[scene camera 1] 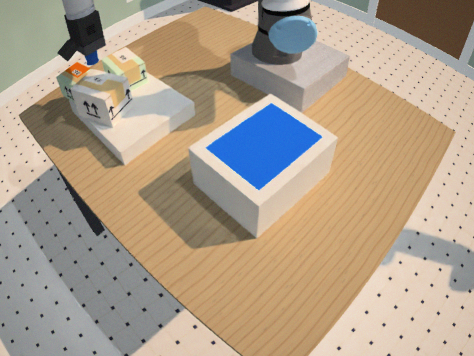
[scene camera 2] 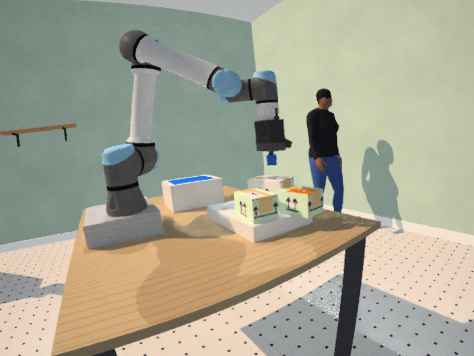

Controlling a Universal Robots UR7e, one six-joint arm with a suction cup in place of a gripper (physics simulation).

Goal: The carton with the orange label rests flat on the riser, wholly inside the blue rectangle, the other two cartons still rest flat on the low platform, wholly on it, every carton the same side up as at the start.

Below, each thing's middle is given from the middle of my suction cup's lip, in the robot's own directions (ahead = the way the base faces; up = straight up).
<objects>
The low platform (scene camera 1: 158, 109) lies 19 cm below my suction cup, 5 cm behind it and 4 cm to the left of it. Also, from my suction cup: riser (scene camera 1: 256, 166): 48 cm to the left, 15 cm below, 13 cm behind.
</objects>
